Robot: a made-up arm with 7 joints.
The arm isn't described. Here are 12 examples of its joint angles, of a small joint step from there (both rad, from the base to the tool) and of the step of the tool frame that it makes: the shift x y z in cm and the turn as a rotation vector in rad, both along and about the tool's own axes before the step.
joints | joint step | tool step
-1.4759 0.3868 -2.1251 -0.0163 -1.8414 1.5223 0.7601 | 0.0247 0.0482 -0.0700 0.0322 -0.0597 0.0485 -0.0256 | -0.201 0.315 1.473 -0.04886 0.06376 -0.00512
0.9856 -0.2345 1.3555 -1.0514 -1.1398 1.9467 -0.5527 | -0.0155 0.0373 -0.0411 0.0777 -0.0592 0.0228 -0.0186 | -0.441 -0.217 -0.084 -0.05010 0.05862 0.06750
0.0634 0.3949 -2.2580 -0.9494 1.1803 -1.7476 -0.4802 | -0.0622 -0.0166 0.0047 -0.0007 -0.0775 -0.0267 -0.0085 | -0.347 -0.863 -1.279 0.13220 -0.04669 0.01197
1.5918 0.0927 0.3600 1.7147 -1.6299 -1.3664 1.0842 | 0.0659 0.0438 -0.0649 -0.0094 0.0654 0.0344 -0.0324 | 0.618 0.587 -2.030 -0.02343 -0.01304 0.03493
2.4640 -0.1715 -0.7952 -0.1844 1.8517 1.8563 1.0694 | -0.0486 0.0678 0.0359 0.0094 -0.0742 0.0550 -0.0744 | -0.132 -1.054 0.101 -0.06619 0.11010 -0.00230
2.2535 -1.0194 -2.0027 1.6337 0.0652 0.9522 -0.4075 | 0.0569 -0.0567 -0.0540 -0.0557 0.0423 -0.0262 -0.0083 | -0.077 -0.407 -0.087 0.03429 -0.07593 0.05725
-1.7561 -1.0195 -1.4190 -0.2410 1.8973 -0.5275 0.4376 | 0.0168 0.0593 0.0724 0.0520 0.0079 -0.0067 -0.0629 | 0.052 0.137 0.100 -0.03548 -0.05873 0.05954
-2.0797 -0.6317 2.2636 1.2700 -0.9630 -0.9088 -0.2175 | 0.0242 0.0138 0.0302 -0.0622 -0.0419 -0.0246 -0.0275 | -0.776 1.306 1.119 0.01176 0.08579 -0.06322
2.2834 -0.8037 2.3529 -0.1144 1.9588 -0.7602 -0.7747 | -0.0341 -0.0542 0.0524 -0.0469 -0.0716 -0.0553 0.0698 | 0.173 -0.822 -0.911 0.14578 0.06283 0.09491
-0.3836 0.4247 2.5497 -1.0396 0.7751 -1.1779 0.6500 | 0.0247 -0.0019 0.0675 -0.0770 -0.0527 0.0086 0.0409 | -0.272 1.279 0.028 0.00271 0.02303 0.02494
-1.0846 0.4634 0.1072 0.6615 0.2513 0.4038 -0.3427 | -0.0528 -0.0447 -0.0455 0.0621 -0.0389 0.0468 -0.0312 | -2.324 1.263 -0.736 -0.08369 -0.10547 -0.10396
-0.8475 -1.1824 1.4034 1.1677 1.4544 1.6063 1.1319 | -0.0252 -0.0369 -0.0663 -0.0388 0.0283 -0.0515 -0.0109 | 1.011 0.619 0.754 0.10266 -0.14346 -0.07098
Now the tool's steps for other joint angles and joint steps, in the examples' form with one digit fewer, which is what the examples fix.
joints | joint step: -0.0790 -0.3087 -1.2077 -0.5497 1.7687 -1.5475 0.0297 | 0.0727 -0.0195 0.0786 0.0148 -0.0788 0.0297 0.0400
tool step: -0.26 -0.14 -0.42 -0.0388 -0.0596 0.0673
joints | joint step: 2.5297 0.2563 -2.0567 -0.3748 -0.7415 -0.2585 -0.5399 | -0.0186 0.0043 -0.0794 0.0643 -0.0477 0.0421 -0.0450
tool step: 0.49 1.45 0.00 0.0303 0.0730 -0.1599
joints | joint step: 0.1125 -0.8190 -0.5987 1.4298 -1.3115 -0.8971 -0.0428 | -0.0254 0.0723 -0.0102 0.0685 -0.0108 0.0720 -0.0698
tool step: 0.55 0.73 0.11 -0.0142 0.0408 -0.0925
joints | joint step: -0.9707 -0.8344 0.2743 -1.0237 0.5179 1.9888 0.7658 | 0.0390 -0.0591 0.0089 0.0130 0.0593 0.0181 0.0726
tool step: 0.50 0.36 -0.25 -0.0340 -0.0669 0.0123
